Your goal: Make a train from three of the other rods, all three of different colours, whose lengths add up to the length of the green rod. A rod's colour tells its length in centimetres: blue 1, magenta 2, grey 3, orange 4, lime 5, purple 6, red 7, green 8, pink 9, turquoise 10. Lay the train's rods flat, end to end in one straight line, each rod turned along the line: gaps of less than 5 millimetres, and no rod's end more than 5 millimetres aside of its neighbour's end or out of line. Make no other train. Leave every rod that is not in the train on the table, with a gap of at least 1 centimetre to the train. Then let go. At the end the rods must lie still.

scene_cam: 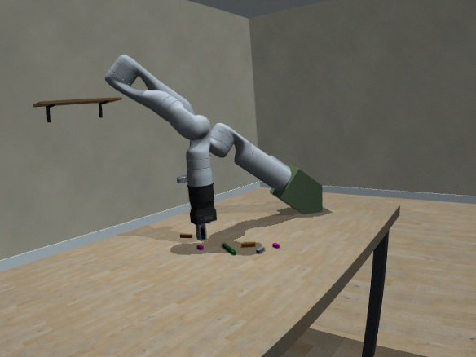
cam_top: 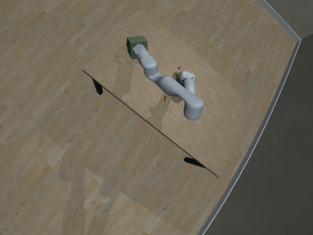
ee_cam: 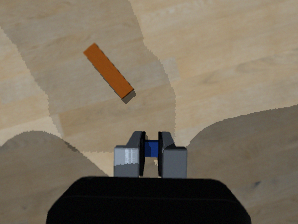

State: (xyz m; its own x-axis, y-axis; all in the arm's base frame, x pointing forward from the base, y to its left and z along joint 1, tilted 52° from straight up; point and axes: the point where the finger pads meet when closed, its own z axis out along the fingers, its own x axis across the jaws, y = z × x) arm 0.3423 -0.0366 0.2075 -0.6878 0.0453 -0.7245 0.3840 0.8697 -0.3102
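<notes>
The blue rod lies 1 cm below my hand. From my hand the other things lie so: grey rod: 5 cm ahead, 22 cm to the left, 1 cm below; then green rod: 6 cm ahead, 13 cm to the left, 1 cm below.
</notes>
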